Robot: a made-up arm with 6 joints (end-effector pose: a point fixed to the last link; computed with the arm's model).
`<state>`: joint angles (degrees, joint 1 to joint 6).
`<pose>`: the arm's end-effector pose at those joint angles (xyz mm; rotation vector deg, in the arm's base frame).
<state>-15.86 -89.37 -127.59 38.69 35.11 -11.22</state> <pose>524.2 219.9 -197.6 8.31 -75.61 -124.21</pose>
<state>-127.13 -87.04 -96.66 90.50 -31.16 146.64</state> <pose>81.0 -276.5 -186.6 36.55 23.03 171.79</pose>
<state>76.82 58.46 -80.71 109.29 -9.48 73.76</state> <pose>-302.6 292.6 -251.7 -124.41 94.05 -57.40</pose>
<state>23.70 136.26 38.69 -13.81 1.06 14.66</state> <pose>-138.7 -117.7 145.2 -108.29 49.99 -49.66</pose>
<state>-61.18 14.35 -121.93 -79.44 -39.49 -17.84</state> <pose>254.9 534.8 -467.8 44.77 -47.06 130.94</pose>
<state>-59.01 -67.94 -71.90 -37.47 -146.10 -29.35</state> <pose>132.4 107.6 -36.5 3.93 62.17 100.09</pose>
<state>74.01 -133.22 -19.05 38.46 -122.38 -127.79</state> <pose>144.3 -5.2 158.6 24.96 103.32 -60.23</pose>
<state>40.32 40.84 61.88 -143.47 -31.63 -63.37</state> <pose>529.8 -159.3 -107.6 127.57 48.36 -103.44</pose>
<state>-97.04 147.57 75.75 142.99 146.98 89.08</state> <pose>708.4 874.0 -139.1 29.28 -111.31 -54.03</pose>
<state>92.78 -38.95 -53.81 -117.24 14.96 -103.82</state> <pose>151.6 -380.4 331.7 153.89 -46.70 -26.33</pose>
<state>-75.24 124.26 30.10 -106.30 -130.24 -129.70</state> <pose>256.0 -19.1 -264.6 -124.12 -4.58 -65.53</pose>
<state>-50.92 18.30 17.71 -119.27 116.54 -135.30</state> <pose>385.6 159.0 -370.3 -78.16 -48.83 126.15</pose>
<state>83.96 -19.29 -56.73 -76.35 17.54 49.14</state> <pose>589.4 -589.9 -426.0 -26.06 -112.38 -4.99</pose>
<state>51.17 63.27 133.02 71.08 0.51 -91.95</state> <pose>-71.3 -382.8 -14.1 -111.52 122.71 -21.92</pose>
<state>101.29 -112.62 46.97 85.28 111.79 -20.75</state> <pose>92.3 -703.6 60.5 -24.61 -136.86 -57.97</pose>
